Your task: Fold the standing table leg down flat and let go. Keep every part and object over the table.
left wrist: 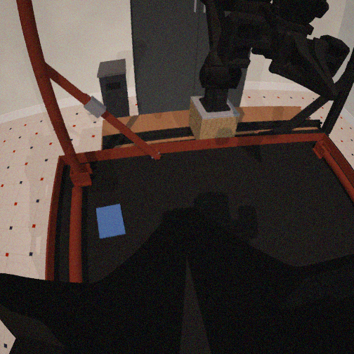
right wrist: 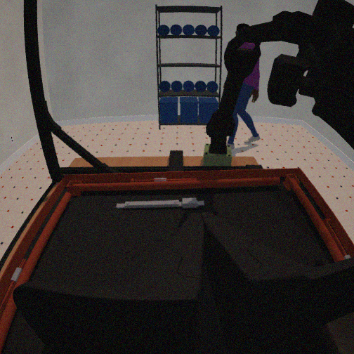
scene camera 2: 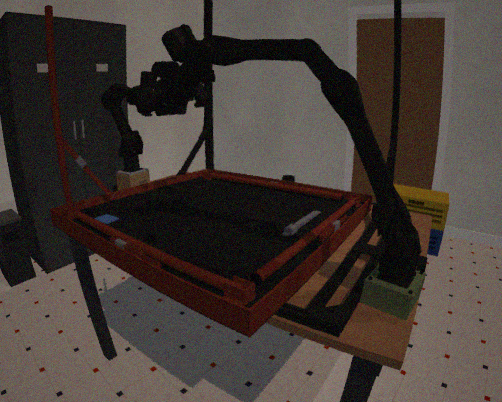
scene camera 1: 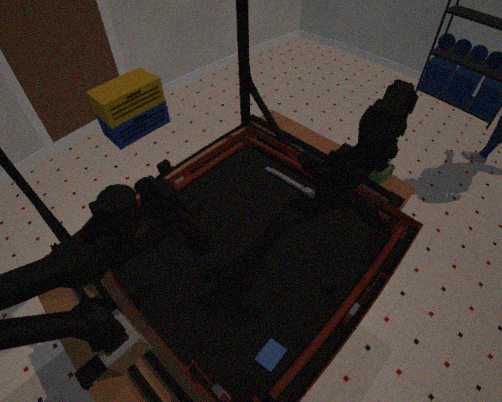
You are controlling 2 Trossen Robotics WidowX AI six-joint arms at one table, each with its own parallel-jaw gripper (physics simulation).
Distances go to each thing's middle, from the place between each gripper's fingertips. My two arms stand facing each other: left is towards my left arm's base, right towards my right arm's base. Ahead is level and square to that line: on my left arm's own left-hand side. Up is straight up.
Now: left hand 110 mm short of the blue square (left wrist: 109, 218), 160 mm to the left of it and 290 mm above it.
I see the blue square 27 cm ahead of my right hand, 5 cm to the right of it and 29 cm below it.
